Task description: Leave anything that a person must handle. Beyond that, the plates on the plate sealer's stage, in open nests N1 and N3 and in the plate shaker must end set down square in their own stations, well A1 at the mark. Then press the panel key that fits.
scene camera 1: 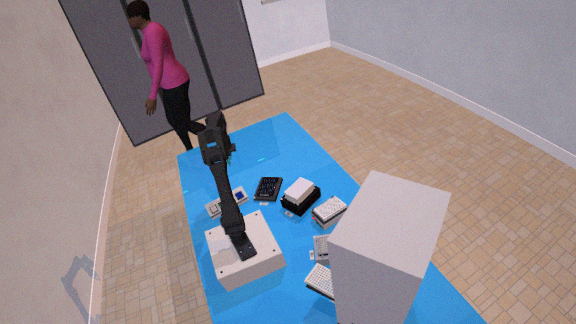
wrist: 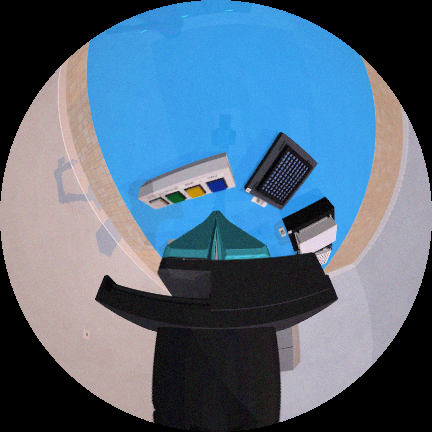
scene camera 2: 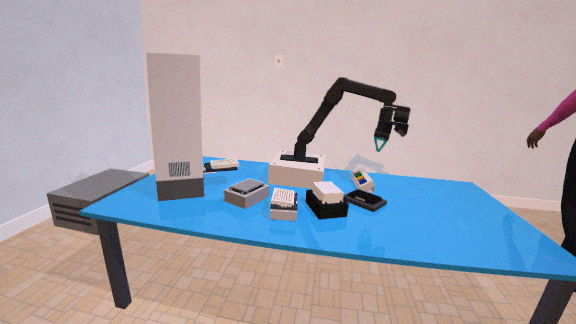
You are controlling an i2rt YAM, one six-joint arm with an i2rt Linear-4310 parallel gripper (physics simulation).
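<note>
My gripper (scene camera 2: 380, 149) (wrist: 215, 216) is shut and empty, raised above the table near the key panel (scene camera 2: 369, 185) (wrist: 200, 170). The panel has white, green, yellow and blue keys (wrist: 217, 185). A black plate (scene camera 1: 269, 186) (wrist: 287, 172) lies in a dark nest beside it. A white plate (scene camera 1: 300, 189) (scene camera 2: 328, 189) (wrist: 318, 237) sits on a black block. A white well plate (scene camera 1: 330, 209) (scene camera 2: 283, 197) is on a light device. A plate sits on a grey device (scene camera 1: 318, 245) (scene camera 2: 245, 197). Another white plate (scene camera 1: 321, 278) (scene camera 2: 224, 163) lies on a dark base. Station labels and A1 marks are unreadable.
A tall grey-white box (scene camera 1: 390, 215) (scene camera 2: 176, 110) stands on the blue table (scene camera 1: 250, 150) (scene camera 2: 440, 225) and hides part of two stations in scene camera 1. A person in pink (scene camera 1: 165, 55) stands beyond the table's far end, by the dark cabinets (scene camera 1: 225, 50).
</note>
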